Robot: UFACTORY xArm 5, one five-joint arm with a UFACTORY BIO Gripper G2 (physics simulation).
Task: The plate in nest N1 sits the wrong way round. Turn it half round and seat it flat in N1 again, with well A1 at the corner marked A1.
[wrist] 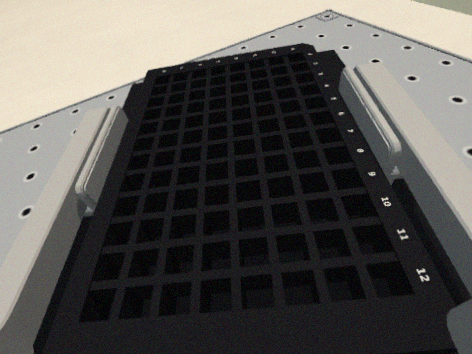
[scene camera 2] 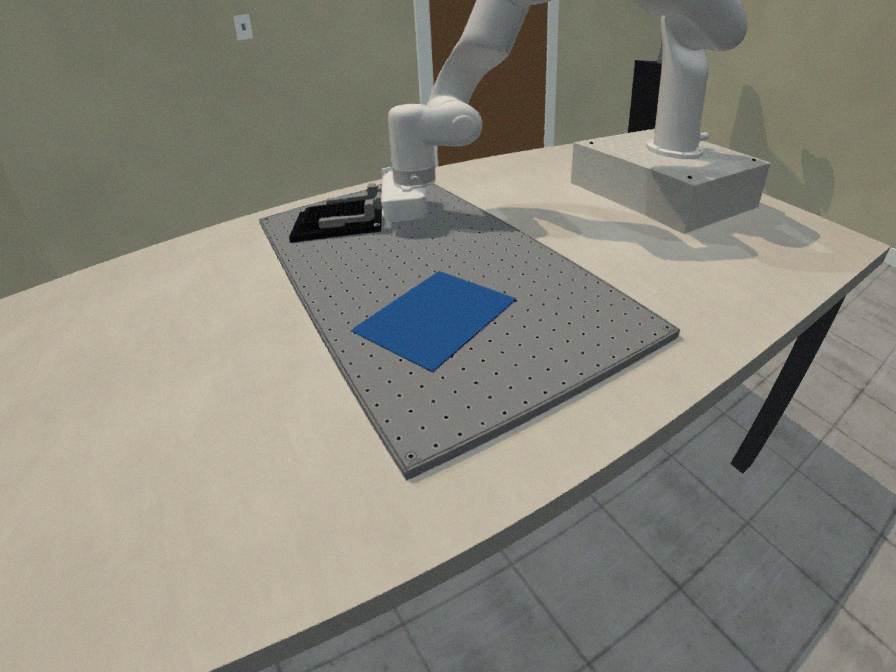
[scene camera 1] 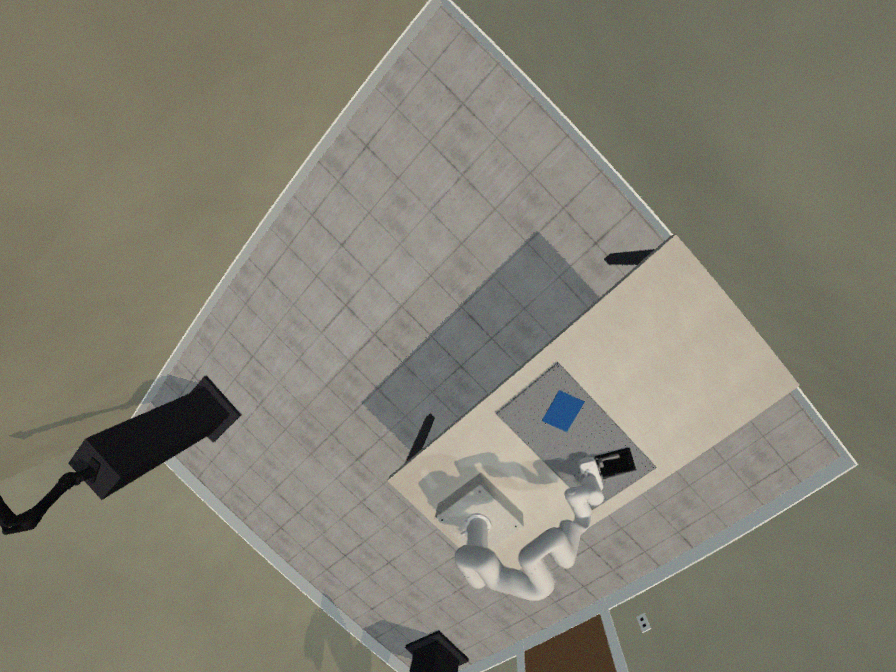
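The black plate (scene camera 2: 312,216) (wrist: 360,161) sits low and looks level in the black nest (scene camera 2: 334,235), at the back of the grey board. In the wrist view its open square wells face up. Number 12 is at the near right and the small numbers run away to the far right corner; tiny letters run along the far edge. The nest's A1 mark cannot be made out. My gripper (scene camera 1: 615,460) (scene camera 2: 325,212) (wrist: 237,145) reaches over the plate from the arm side. It is shut on the plate, one pad against each long side.
The grey perforated board (scene camera 1: 522,426) (scene camera 2: 470,415) lies on the pale table (scene camera 1: 694,325) (scene camera 2: 180,434). A flat blue rectangle (scene camera 1: 563,410) (scene camera 2: 434,320) lies on the board. The arm's grey base block (scene camera 1: 499,506) (scene camera 2: 673,191) stands on the table beside the board.
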